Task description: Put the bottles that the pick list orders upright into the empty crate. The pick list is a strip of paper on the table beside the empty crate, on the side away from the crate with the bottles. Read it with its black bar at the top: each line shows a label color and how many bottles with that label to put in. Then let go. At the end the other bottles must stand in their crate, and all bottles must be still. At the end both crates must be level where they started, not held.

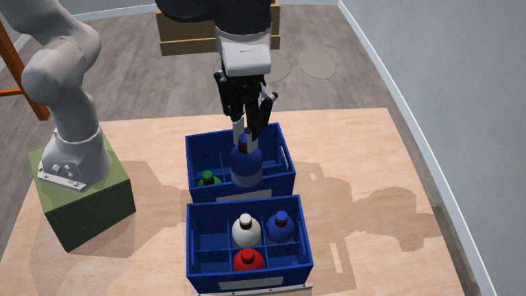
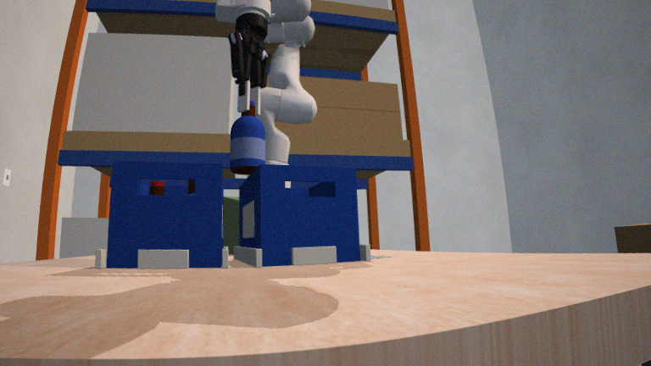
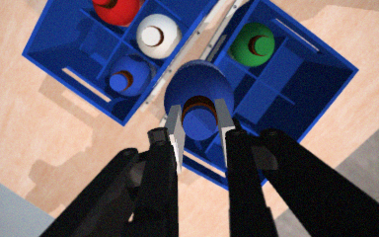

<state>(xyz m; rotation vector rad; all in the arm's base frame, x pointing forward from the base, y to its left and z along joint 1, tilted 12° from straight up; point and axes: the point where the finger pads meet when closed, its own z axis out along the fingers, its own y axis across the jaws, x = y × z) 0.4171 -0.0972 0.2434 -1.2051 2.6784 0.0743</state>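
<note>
The green-labelled bottle is 10 cm behind my hand, 4 cm to the left of it and 26 cm below it. From my hand the other things lie so: red bottle 1 cm behind, 19 cm to the right, 26 cm below; then blue bottle 8 cm ahead, 9 cm to the right, 26 cm below; then white bottle 1 cm behind, 10 cm to the right, 26 cm below.
</note>
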